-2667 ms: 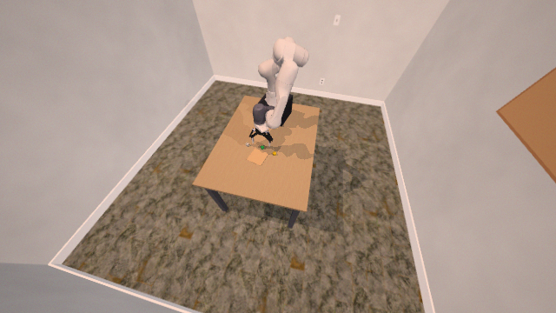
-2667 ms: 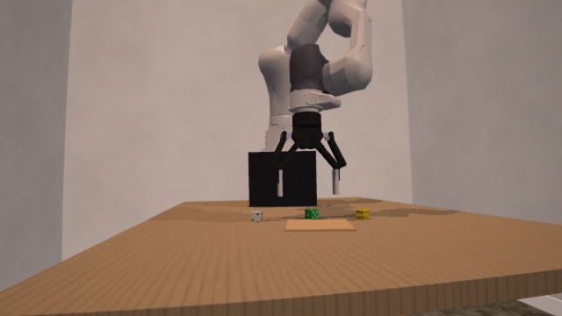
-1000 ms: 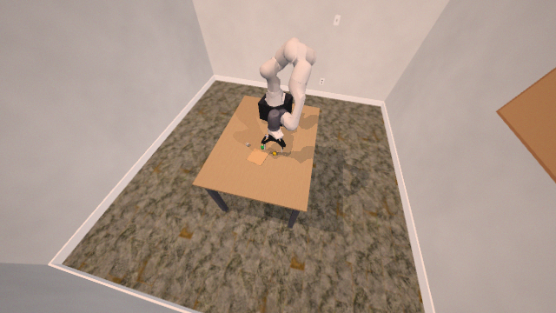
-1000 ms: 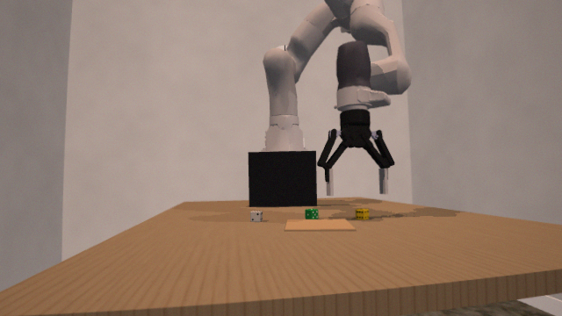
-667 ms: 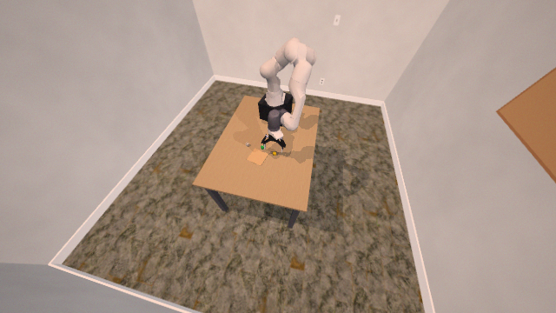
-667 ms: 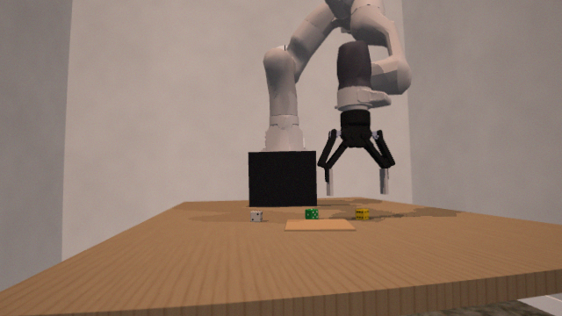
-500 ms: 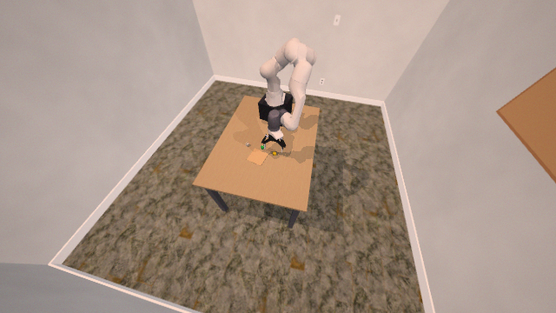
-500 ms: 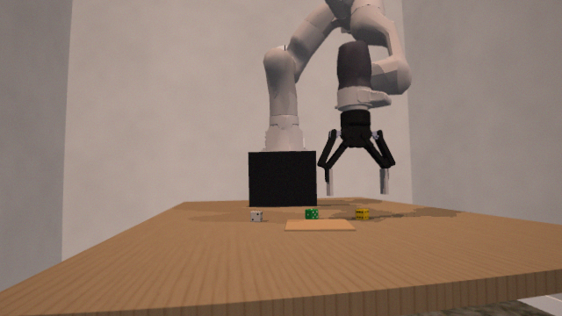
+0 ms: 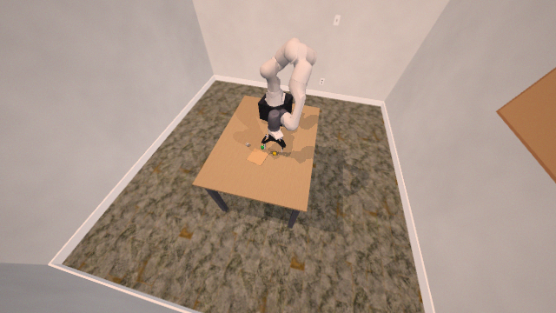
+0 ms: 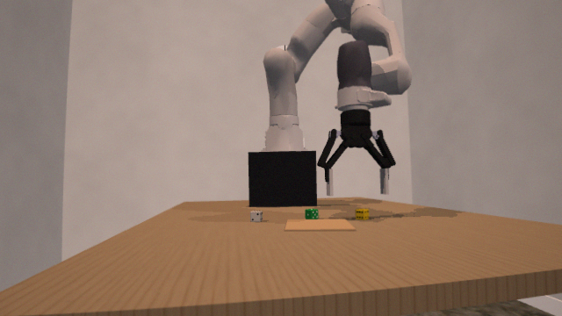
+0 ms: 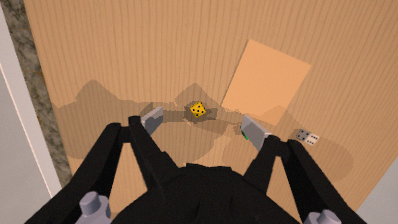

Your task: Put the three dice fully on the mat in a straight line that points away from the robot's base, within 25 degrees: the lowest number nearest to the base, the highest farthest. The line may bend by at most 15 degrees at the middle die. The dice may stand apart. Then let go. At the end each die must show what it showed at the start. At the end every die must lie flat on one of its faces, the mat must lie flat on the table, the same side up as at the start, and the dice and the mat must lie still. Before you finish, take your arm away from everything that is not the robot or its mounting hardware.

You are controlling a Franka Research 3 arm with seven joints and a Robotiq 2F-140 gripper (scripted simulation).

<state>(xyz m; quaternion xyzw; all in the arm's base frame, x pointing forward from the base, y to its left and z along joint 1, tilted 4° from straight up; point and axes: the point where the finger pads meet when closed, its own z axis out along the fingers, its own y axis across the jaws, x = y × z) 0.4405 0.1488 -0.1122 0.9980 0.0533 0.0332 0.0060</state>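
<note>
The yellow die lies 60 mm below my hand and 10 mm to the left of it. From my hand the other things lie so: tan mat (120 mm to the right, 80 mm ahead, 70 mm below); white die (250 mm to the right, 60 mm below, 10 mm behind); green die (110 mm to the right, 60 mm below, 30 mm behind).
</note>
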